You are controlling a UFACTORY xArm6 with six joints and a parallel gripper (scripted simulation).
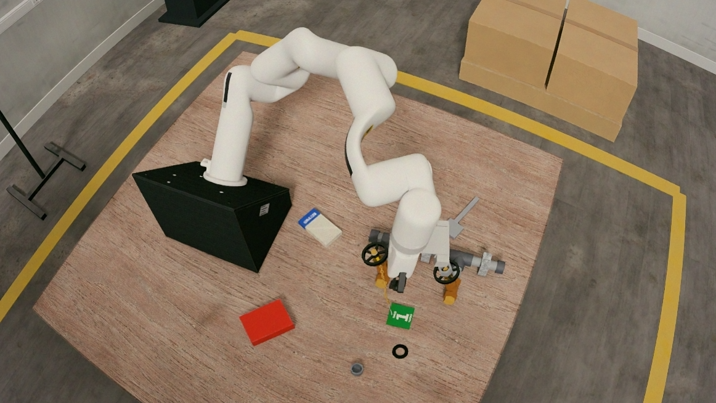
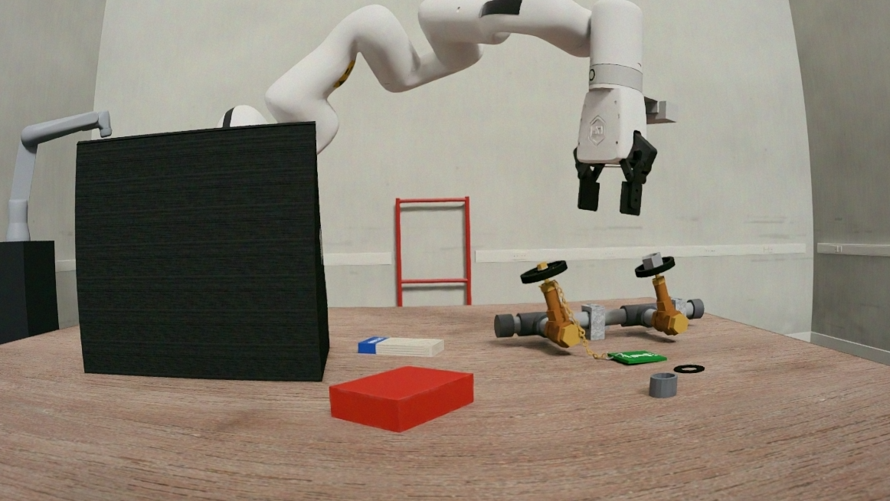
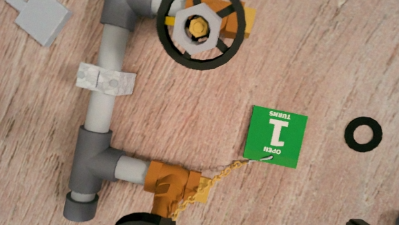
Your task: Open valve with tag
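The grey cap is 10 cm ahead of my hand, 8 cm to the left of it and 8 cm below it. Round my hand: blue box 27 cm behind, 13 cm to the left, 19 cm below; then grey flat piece 8 cm ahead, 31 cm to the left, 19 cm below; then green tag 2 cm ahead, 3 cm to the right, 20 cm below.
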